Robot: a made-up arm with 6 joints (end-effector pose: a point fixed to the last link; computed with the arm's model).
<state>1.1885 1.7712 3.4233 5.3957 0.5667 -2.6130</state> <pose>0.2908 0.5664 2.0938 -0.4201 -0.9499 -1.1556</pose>
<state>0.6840 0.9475 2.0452 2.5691 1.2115 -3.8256</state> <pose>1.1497 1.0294 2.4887 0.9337 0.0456 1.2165</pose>
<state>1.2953 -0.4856 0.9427 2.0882 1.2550 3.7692</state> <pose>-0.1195 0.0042 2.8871 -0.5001 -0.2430 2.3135</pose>
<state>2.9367 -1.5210 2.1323 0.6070 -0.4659 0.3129</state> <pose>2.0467 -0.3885 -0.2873 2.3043 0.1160 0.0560</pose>
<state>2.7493 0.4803 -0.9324 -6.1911 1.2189 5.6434</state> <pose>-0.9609 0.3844 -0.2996 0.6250 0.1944 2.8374</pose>
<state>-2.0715 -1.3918 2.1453 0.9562 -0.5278 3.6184</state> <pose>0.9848 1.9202 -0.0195 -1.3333 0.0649 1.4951</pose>
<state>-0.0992 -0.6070 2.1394 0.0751 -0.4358 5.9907</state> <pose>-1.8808 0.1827 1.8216 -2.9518 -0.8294 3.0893</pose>
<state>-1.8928 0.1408 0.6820 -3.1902 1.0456 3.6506</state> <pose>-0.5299 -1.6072 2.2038 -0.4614 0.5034 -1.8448</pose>
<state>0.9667 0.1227 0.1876 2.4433 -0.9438 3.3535</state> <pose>1.1444 1.5293 1.6702 0.8060 -0.7168 0.2044</pose>
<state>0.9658 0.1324 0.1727 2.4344 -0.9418 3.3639</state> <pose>1.1550 1.5404 1.6278 0.7805 -0.6918 0.2151</pose>
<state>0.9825 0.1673 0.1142 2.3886 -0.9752 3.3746</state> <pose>1.1570 1.5910 1.4668 0.7524 -0.6106 0.2197</pose>
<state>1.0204 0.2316 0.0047 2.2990 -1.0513 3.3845</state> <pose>1.1241 1.6577 1.1646 0.7097 -0.4682 0.2079</pose>
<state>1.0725 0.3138 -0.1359 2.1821 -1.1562 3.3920</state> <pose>1.0335 1.6790 0.7847 0.6325 -0.3026 0.1695</pose>
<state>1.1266 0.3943 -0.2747 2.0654 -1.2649 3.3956</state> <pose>0.9044 1.6257 0.4368 0.5220 -0.1691 0.1079</pose>
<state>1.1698 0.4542 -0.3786 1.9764 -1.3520 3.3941</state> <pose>0.7896 1.5393 0.2048 0.4178 -0.0987 0.0469</pose>
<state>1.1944 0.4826 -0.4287 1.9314 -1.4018 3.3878</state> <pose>0.7267 1.4859 0.1049 0.3666 -0.0803 0.0125</pose>
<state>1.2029 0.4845 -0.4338 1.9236 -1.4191 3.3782</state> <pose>0.7115 1.4834 0.0978 0.3723 -0.0874 0.0052</pose>
